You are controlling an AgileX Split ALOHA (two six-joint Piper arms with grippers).
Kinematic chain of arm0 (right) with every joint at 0, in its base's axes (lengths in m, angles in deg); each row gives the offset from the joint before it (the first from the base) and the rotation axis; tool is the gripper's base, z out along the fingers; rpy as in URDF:
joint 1: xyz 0 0 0.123 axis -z
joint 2: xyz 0 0 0 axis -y
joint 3: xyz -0.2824 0 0.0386 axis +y
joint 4: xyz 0.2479 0 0.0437 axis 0.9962 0 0.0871
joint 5: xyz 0 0 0 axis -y
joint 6: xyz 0.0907 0 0.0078 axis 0.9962 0 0.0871
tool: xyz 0 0 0 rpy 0 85 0
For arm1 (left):
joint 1: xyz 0 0 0.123 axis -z
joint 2: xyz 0 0 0 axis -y
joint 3: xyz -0.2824 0 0.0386 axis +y
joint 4: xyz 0.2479 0 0.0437 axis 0.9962 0 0.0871
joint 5: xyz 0 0 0 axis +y
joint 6: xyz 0.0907 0 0.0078 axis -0.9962 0 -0.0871
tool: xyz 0 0 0 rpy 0 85 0
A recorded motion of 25 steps. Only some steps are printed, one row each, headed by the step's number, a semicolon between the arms.
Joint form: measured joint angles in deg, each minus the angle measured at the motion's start. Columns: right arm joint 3, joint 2, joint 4, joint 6, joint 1, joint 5; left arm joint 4, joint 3, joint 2, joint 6, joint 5, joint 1.
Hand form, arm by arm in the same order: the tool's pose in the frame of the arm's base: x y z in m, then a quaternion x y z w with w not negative. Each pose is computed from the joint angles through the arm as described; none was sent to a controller.
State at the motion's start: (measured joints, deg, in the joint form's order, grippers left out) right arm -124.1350 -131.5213 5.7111 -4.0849 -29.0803 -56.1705; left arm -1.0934 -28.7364 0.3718 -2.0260 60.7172 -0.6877
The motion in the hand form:
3: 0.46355 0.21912 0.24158 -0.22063 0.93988 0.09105 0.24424; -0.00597 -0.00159 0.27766 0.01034 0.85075 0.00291 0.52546
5: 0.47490 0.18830 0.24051 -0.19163 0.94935 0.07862 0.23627; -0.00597 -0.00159 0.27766 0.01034 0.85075 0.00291 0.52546
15: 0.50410 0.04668 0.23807 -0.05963 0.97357 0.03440 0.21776; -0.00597 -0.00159 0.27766 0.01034 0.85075 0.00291 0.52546
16: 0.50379 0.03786 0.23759 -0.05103 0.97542 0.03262 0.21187; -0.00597 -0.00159 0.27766 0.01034 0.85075 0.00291 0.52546
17: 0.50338 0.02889 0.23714 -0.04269 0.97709 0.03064 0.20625; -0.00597 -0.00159 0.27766 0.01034 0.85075 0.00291 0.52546
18: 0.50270 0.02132 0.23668 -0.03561 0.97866 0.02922 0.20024; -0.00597 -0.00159 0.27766 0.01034 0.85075 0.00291 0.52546
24: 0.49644 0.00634 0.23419 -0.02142 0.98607 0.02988 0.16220; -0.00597 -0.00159 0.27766 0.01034 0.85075 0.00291 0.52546
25: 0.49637 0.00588 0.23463 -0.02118 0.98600 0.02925 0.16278; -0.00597 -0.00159 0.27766 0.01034 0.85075 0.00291 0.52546
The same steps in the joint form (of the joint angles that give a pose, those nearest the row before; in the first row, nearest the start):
3: 0.00 0.00 -0.27 0.47 4.60 -1.66; 0.00 0.00 0.00 0.00 0.00 0.00
5: 0.00 0.00 -0.69 0.64 8.22 -3.00; 0.00 0.00 0.00 0.00 0.00 0.00
15: 0.00 0.00 -1.94 0.76 24.39 -6.23; 0.00 0.00 0.00 0.00 0.00 0.00
16: 0.00 0.00 -1.94 0.81 25.39 -6.95; 0.00 0.00 0.00 0.00 0.00 0.00
17: 0.00 0.00 -1.96 0.81 26.40 -7.64; 0.00 0.00 0.00 0.00 0.00 0.00
18: 0.00 0.00 -1.96 0.81 27.26 -8.37; 0.00 0.00 0.00 0.00 0.00 0.00
24: 0.00 0.00 -1.68 0.81 29.04 -12.87; 0.00 0.00 0.00 0.00 0.00 0.00
25: 0.00 0.05 -1.75 0.81 29.08 -12.85; 0.00 0.00 0.00 0.00 0.00 0.00

